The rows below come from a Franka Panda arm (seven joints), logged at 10 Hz.
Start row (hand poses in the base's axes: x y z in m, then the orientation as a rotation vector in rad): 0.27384 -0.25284 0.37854 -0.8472 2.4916 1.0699
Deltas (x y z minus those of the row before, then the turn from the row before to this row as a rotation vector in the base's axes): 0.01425 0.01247 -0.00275 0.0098 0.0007 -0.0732; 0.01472 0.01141 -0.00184 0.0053 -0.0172 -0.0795; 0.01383 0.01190 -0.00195 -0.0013 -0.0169 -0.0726; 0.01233 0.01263 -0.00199 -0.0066 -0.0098 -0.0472; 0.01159 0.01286 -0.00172 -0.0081 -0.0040 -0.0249
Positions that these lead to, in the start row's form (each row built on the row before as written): 0.28809 -0.24037 0.37579 -0.7469 2.4954 1.0573; 0.30281 -0.22896 0.37395 -0.6468 2.4849 1.0251; 0.31664 -0.21706 0.37200 -0.5590 2.4755 0.9873; 0.32897 -0.20443 0.37001 -0.5039 2.4726 0.9563; 0.34056 -0.19157 0.36829 -0.4761 2.4743 0.9350
